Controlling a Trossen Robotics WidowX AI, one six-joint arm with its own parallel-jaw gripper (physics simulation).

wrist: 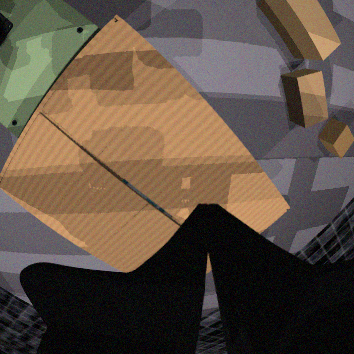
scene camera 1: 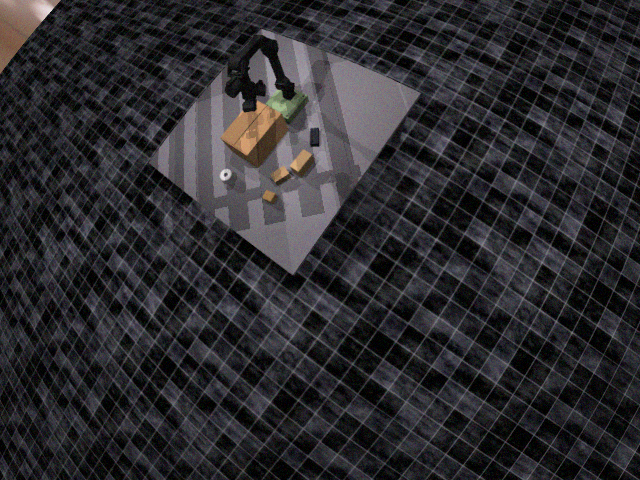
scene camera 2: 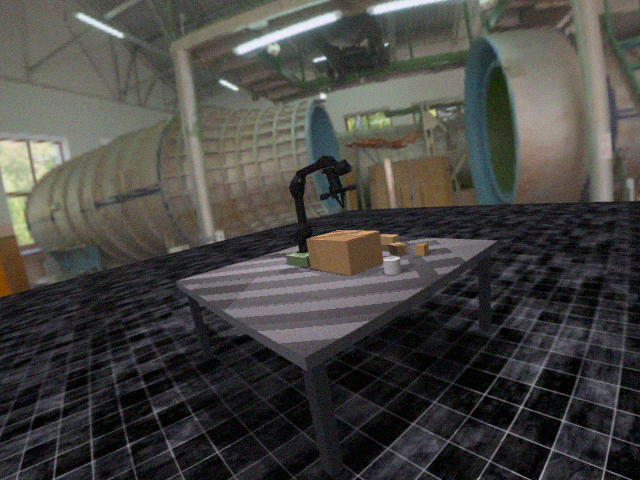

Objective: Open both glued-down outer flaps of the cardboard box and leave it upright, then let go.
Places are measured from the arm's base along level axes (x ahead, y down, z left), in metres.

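Where they show: gripper, between the fingertips: (wrist: 206,212) (scene camera 2: 343,208); arm's base, origin of its link: (scene camera 1: 289,95) (scene camera 2: 304,251).
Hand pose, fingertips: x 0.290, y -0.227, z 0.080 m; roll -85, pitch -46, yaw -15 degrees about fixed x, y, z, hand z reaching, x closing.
Each offset is from my fingertips to the top centre of the thing. "spot": to the spot under its first point. Level surfaces: height alone.
The cardboard box {dx +0.036, dy +0.122, dz -0.067 m} (scene camera 1: 270,142) (scene camera 2: 330,255) (wrist: 240,150) stands upright on the table. Its two outer flaps lie flat and meet along a thin dark seam. The larger-looking flap {spot: dx -0.022, dy +0.123, dz -0.005 m} (wrist: 150,120) is on the upper right side of the seam in the wrist view, and the other flap {spot: dx -0.023, dy +0.123, dz -0.121 m} (wrist: 75,200) is on the lower left side. A narrow bluish strip shows in the seam. My gripper (scene camera 1: 249,109) (scene camera 2: 341,206) (wrist: 206,212) is shut and empty. It hangs above the box, apart from it in the second scene view. Its fingers hide the seam's near end in the wrist view.
A green base plate (scene camera 1: 279,109) (scene camera 2: 297,259) (wrist: 45,65) adjoins the box by the arm's foot. Several small brown blocks {dx +0.035, dy +0.199, dz +0.273 m} (scene camera 1: 301,163) {dx +0.285, dy +0.229, dz +0.234 m} (scene camera 2: 421,249) {dx +0.154, dy +0.229, dz +0.206 m} (wrist: 312,97), a white roll {dx +0.329, dy +0.218, dz -0.062 m} (scene camera 1: 221,177) (scene camera 2: 391,266) and a dark flat object {dx -0.145, dy +0.245, dz +0.219 m} (scene camera 1: 314,137) are on the table {dy +0.279 m} (scene camera 1: 372,108) (scene camera 2: 289,310).
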